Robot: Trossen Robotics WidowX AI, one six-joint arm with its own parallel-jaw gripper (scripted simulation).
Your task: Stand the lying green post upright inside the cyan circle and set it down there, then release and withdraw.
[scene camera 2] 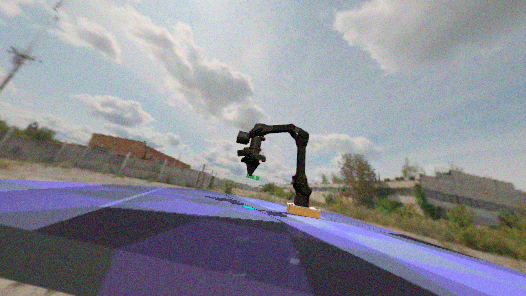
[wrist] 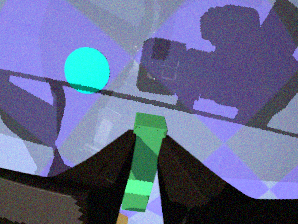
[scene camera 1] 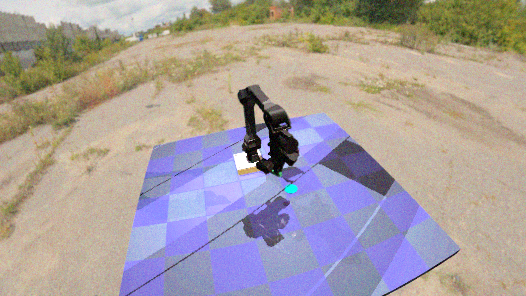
My gripper (scene camera 1: 278,173) holds a green post (wrist: 150,129). Also in view: a cyan circle (wrist: 86,69).
My gripper is seen too in the wrist view (wrist: 147,139).
